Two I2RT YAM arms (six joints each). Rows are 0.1 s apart.
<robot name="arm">
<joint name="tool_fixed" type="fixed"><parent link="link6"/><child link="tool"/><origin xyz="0 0 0" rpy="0 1.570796 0"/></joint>
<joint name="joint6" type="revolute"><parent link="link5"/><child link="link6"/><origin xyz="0.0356 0 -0.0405"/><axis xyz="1 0 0"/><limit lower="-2.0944" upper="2.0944"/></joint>
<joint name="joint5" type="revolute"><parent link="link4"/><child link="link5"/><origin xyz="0.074 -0.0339 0.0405"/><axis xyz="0 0 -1"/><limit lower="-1.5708" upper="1.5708"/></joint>
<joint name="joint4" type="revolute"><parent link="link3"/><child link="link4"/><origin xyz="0.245 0.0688 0.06"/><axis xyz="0 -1 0"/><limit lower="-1.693" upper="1.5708"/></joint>
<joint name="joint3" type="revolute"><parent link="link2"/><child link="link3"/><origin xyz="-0.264 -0.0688 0"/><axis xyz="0 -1 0"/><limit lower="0" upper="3.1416"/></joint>
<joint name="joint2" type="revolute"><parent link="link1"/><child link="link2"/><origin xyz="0.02 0.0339 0.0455"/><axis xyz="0 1 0"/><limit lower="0" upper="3.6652"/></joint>
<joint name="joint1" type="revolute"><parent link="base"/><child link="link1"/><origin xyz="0 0 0.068"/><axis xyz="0 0 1"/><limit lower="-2.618" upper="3.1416"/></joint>
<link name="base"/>
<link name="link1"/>
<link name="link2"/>
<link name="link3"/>
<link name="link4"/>
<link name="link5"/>
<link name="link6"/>
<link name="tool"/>
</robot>
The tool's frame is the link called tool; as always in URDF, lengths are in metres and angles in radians.
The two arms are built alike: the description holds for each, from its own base.
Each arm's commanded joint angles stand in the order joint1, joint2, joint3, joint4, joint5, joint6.
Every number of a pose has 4 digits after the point. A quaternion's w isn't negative.
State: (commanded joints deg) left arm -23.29 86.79 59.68 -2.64 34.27 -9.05; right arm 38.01 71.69 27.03 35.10 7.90 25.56
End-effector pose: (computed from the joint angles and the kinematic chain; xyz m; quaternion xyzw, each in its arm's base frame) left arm 0.3048 -0.1530 0.2675 0.2492 0.8018 -0.3783 0.3897; right arm 0.2089 0.1570 0.2165 -0.0384 0.7621 0.2946 0.5753
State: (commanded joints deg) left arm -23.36 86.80 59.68 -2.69 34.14 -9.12; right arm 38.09 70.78 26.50 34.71 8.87 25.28
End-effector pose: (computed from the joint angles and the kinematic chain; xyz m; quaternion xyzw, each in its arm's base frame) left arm 0.3046 -0.1533 0.2674 0.2486 0.8025 -0.3779 0.3892; right arm 0.2065 0.1549 0.2165 -0.0353 0.7622 0.2879 0.5788
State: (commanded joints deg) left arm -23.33 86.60 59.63 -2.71 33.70 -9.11; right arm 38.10 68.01 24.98 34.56 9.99 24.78
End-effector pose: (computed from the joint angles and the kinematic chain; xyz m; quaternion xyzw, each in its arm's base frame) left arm 0.3043 -0.1528 0.2681 0.2469 0.8031 -0.3750 0.3917; right arm 0.1998 0.1488 0.2189 -0.0310 0.7560 0.2830 0.5894
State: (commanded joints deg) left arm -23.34 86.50 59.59 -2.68 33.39 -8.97; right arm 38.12 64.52 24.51 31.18 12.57 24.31
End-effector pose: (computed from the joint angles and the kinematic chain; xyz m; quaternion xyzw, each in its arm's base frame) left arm 0.3041 -0.1526 0.2684 0.2469 0.8032 -0.3725 0.3938; right arm 0.1937 0.1421 0.2236 -0.0200 0.7580 0.2640 0.5961
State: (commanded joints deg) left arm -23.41 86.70 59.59 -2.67 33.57 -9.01; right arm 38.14 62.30 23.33 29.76 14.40 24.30
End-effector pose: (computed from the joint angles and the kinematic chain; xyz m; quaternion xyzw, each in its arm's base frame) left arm 0.3044 -0.1532 0.2673 0.2475 0.8035 -0.3740 0.3915; right arm 0.1884 0.1367 0.2224 -0.0104 0.7599 0.2516 0.5993
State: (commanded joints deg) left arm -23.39 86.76 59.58 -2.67 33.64 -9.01; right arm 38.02 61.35 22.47 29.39 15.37 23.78
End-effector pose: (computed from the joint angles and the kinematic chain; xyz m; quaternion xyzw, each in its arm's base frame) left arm 0.3045 -0.1532 0.2670 0.2475 0.8037 -0.3743 0.3908; right arm 0.1859 0.1334 0.2202 -0.0080 0.7612 0.2413 0.6019
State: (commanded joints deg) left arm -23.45 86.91 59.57 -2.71 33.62 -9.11; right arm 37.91 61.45 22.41 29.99 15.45 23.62
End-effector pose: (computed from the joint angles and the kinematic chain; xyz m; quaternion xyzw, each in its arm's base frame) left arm 0.3047 -0.1537 0.2660 0.2469 0.8047 -0.3745 0.3889; right arm 0.1864 0.1331 0.2206 -0.0072 0.7588 0.2412 0.6050
